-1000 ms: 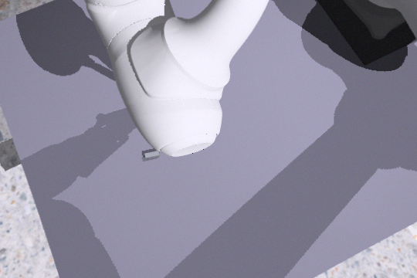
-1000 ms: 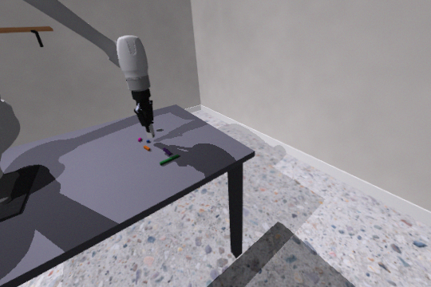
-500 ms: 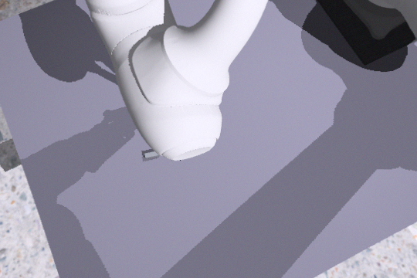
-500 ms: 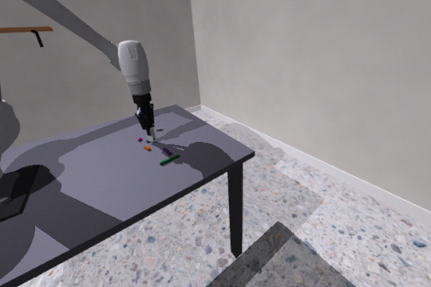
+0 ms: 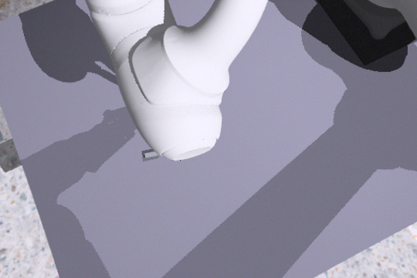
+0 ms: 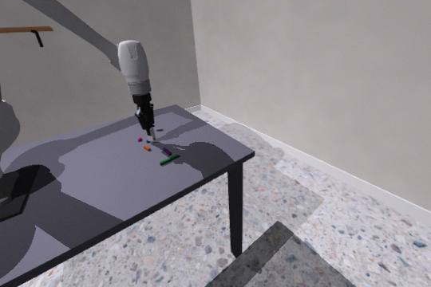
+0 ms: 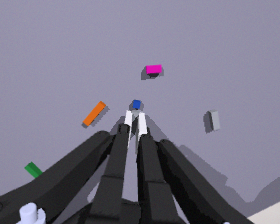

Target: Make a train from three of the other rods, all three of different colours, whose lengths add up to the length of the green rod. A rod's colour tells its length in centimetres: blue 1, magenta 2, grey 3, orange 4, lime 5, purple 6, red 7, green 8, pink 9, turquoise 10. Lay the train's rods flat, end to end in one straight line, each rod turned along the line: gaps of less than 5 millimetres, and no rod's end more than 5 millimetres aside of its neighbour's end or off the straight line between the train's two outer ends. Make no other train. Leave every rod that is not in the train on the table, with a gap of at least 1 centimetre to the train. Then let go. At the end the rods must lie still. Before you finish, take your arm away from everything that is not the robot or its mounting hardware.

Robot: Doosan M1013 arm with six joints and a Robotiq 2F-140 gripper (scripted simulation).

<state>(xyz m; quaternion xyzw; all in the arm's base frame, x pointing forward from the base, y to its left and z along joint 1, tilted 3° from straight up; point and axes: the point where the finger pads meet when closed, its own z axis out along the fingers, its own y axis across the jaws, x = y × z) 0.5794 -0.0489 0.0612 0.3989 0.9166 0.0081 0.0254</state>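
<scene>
Now: hand 20 mm past the blue rod, 20 mm to the right of it and 40 mm above it. The rest, counted from my hand: magenta rod: 40 mm behind, 70 mm to the left, 40 mm below; orange rod: 40 mm behind, 40 mm to the right, 40 mm below; purple rod: 10 mm ahead, 130 mm to the right, 40 mm below.
</scene>
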